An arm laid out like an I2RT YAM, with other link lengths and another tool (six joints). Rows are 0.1 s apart.
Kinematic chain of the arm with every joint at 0, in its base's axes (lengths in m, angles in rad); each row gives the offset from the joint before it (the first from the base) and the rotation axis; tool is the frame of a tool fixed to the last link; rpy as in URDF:
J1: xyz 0 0 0.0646 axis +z
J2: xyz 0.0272 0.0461 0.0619 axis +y
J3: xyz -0.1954 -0.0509 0 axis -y
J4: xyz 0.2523 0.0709 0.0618 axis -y
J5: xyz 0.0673 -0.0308 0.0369 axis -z
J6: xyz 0.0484 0 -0.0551 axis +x
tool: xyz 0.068 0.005 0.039 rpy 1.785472 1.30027 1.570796
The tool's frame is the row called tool.
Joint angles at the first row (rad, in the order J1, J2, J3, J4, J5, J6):
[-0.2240, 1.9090, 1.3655, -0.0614, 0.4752, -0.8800]
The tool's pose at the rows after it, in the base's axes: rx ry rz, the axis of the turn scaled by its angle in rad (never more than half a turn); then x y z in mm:
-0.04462 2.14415 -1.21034 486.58 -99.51 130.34
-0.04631 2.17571 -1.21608 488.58 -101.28 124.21
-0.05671 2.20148 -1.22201 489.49 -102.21 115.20
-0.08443 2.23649 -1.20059 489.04 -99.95 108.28
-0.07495 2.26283 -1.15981 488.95 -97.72 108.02
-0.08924 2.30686 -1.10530 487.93 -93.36 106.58
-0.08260 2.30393 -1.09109 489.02 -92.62 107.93
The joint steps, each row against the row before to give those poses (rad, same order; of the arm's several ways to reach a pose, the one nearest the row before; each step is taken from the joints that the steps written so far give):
[0.0000, 0.0094, 0.0129, -0.0040, 0.0032, 0.0098]
[0.0000, 0.0312, 0.0339, -0.0354, 0.0095, 0.0081]
[0.0000, 0.0282, 0.0160, -0.0145, 0.0060, 0.0000]
[0.0000, 0.0159, 0.0152, -0.0350, -0.0178, 0.0000]
[-0.0001, 0.0043, 0.0182, -0.0409, -0.0233, 0.0283]
[0.0001, 0.0065, 0.0273, -0.0652, -0.0368, 0.0202]
[0.0000, 0.0002, 0.0035, -0.0001, -0.0095, 0.0077]

